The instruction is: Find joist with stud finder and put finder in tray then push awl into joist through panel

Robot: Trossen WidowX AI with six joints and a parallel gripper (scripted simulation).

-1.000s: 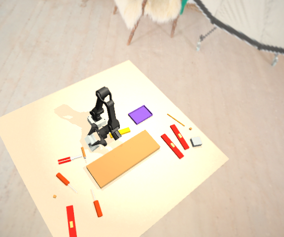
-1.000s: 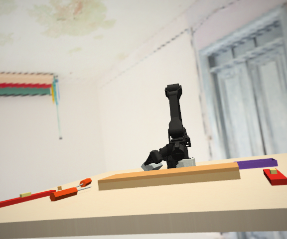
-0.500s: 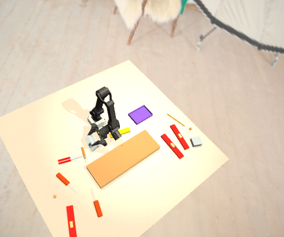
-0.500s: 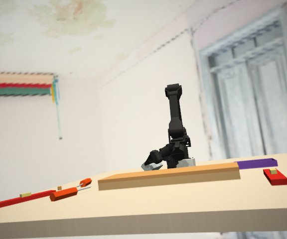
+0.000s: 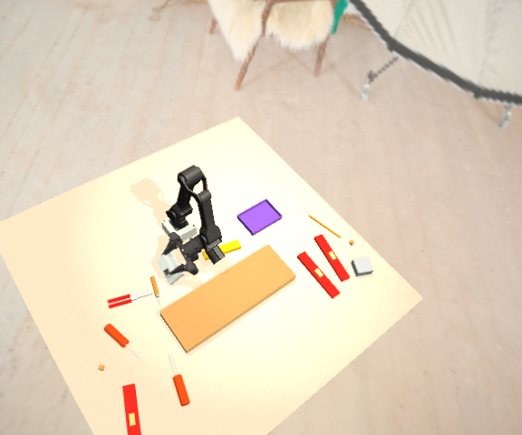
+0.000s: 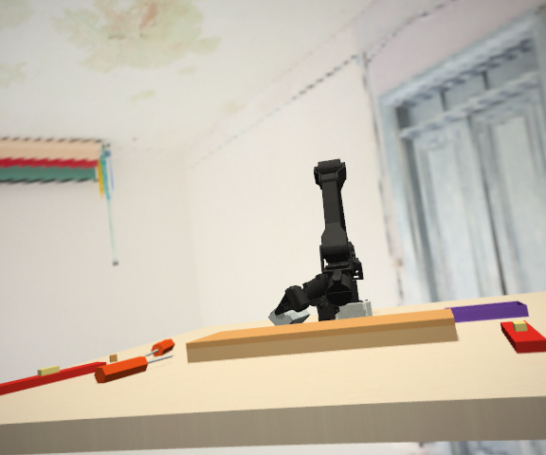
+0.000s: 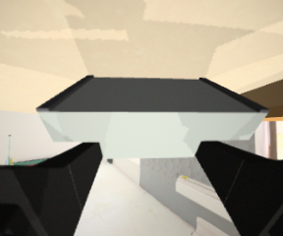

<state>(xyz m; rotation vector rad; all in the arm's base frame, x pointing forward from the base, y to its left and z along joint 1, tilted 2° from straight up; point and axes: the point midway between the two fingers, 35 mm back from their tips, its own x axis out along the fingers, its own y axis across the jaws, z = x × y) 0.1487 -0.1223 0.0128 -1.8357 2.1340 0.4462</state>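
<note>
My gripper tip is now 10 mm short of the stud finder and 10 mm above it. Also, from my gripper tip: square indicator (30 mm ahead, 10 mm to the right, 10 mm above); then awl (60 mm ahead, 80 mm to the right, 50 mm below); then red-handled tool (20 mm ahead, 160 mm to the right, 60 mm below).
</note>
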